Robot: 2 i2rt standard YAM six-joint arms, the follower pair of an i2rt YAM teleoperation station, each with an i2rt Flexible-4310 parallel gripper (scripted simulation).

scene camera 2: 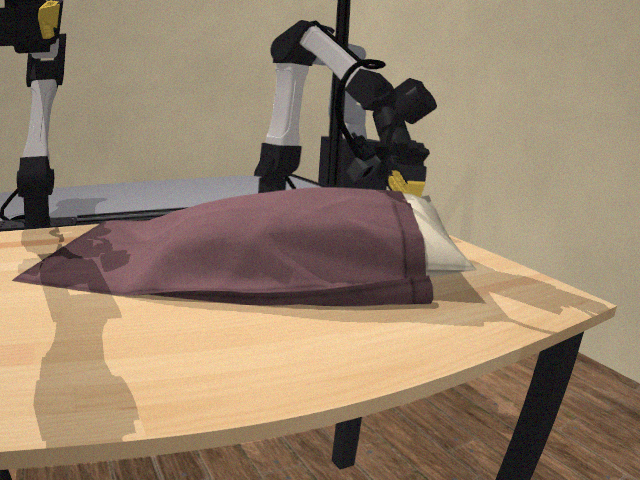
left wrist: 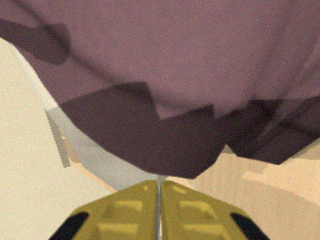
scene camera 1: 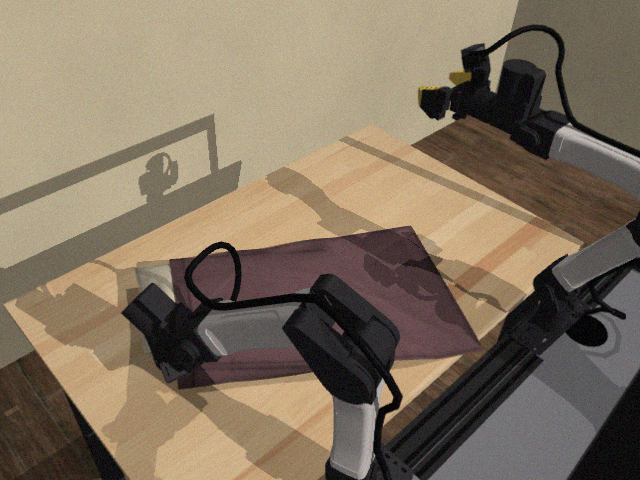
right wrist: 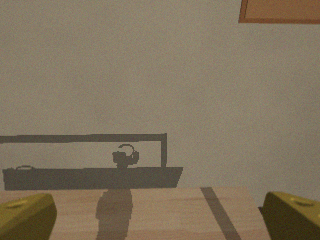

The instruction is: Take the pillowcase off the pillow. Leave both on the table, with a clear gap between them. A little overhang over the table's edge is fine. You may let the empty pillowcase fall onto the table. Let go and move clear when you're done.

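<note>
I can see a pillowcase, and it's at [scene camera 1: 391, 269], at [scene camera 2: 322, 246] and at [left wrist: 165, 93]. There's a cream pillow too, at [scene camera 1: 161, 275] and [scene camera 2: 442, 256]. As for my grippers, the left gripper is at [scene camera 2: 413, 204] and [left wrist: 158, 189], and you'd find my right gripper at [scene camera 1: 434, 82].
</note>
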